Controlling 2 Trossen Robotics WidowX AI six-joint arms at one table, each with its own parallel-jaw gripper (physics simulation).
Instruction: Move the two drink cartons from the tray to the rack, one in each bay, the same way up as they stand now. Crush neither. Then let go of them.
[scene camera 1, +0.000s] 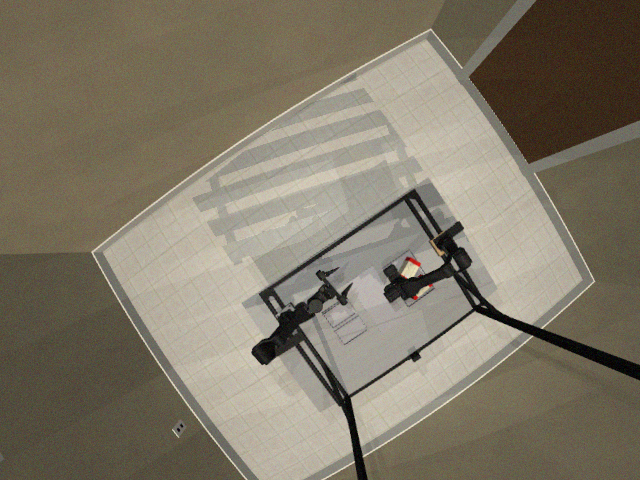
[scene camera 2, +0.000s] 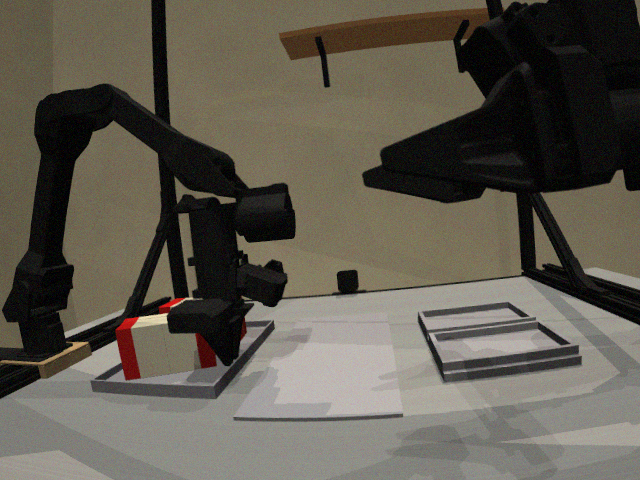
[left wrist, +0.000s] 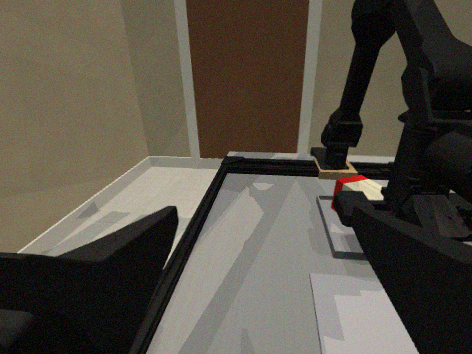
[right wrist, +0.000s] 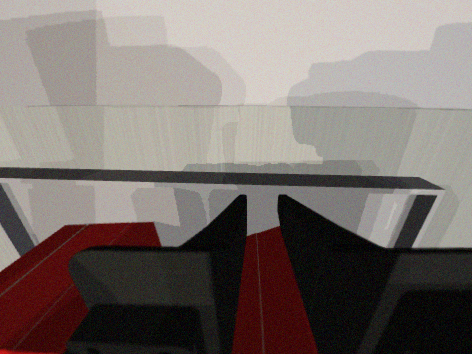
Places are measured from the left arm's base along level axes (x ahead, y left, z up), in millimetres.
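Pixels of known places: left gripper, fingertip midpoint: (scene camera 1: 346, 275) (scene camera 2: 370, 171) (left wrist: 264, 214); right gripper, fingertip midpoint: (scene camera 1: 394, 280) (scene camera 2: 231, 362) (right wrist: 262, 201); left arm's base, link origin: (scene camera 1: 288, 317); right arm's base, link origin: (scene camera 1: 442, 243) (scene camera 2: 45, 351) (left wrist: 334, 164).
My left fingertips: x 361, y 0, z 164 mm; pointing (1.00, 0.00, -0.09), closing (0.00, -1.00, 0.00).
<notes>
Ahead of a thing's pixels: the offset from my left fingertips to its middle. "spot": to the spot under its first point. Level surfaces: height alone.
The near carton {261 mm ahead, 219 mm right, 168 mm down} (scene camera 1: 410, 267) (scene camera 2: 165, 348) (left wrist: 350, 186) (right wrist: 256, 300), cream with red ends, lies lengthwise on the tray {244 mm ahead, 267 mm right, 200 mm down} (scene camera 1: 398, 256) (scene camera 2: 155, 388) (left wrist: 348, 255) (right wrist: 220, 178). The other carton {246 mm ahead, 322 mm right, 168 mm down} (scene camera 1: 423, 289) (scene camera 2: 173, 304) (right wrist: 110, 237) lies beside it, largely hidden in scene camera 2. My right gripper (scene camera 2: 235, 338) (right wrist: 262, 201) is low over the tray, its fingers nearly together with nothing gripped, in front of the near carton's red end. My left gripper (scene camera 1: 345, 275) (scene camera 2: 373, 167) (left wrist: 264, 214) is open and empty, high above the table. The two-bay rack {163 mm back, 220 mm right, 198 mm down} (scene camera 1: 355, 336) (scene camera 2: 511, 360) holds no carton.
A flat pale mat {204 mm down} (scene camera 1: 369, 291) (scene camera 2: 336, 382) (left wrist: 370, 320) (right wrist: 250, 40) lies between the tray and the rack. A black frame (scene camera 1: 379, 378) surrounds the table. A small black box {spot: 1 mm back, 601 mm right, 160 mm down} (scene camera 1: 415, 356) (scene camera 2: 347, 281) sits at its far edge in scene camera 2.
</notes>
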